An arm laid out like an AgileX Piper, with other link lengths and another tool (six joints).
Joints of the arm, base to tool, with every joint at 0 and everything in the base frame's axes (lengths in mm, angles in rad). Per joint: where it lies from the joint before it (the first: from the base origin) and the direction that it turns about. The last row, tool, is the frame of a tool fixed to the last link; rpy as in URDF.
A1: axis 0 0 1 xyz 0 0 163.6
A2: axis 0 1 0 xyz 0 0 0
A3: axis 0 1 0 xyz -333.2 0 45.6
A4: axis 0.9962 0 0.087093 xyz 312.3 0 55.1
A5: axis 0 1 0 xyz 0 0 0
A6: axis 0.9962 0 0.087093 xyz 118.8 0 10.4
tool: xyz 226.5 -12 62 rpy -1.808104 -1.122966 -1.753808
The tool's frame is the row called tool.
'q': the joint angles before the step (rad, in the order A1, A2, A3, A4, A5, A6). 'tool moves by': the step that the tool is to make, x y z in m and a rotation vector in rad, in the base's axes. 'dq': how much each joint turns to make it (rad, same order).
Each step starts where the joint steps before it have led.
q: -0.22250 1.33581 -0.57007 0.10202 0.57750 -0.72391
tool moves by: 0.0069 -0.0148 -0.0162 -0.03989 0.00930 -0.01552
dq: 0.01027 0.06415 -0.00011 -0.08430 -0.06625 0.08184
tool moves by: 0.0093 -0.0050 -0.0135 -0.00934 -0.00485 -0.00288
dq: 0.00037 0.05880 0.00014 -0.01784 -0.06571 0.01609
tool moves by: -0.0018 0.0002 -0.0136 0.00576 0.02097 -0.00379
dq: -0.00007 0.04156 0.00010 0.00004 -0.01995 0.00388
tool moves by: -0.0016 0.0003 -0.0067 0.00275 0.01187 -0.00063
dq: -0.00006 0.01969 -0.00010 0.00004 -0.00741 0.00056
